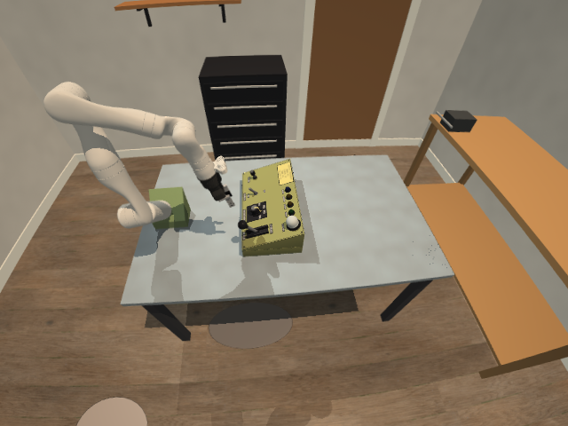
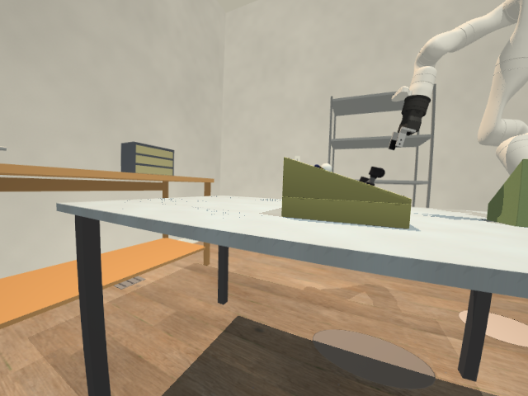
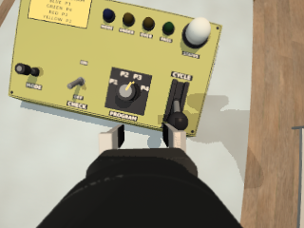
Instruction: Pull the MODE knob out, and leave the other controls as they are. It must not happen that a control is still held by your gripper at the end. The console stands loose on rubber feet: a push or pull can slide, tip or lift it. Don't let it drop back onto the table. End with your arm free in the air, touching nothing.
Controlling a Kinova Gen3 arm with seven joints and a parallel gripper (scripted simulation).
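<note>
The black mode knob lies 8 cm ahead of my hand, 31 cm to the left of it and 14 cm below it. Round my hand: olive console: 12 cm ahead, 13 cm to the left, 16 cm below; black lever: 8 cm ahead, 6 cm to the right, 13 cm below; program dial: 10 cm ahead, 6 cm to the left, 14 cm below.
</note>
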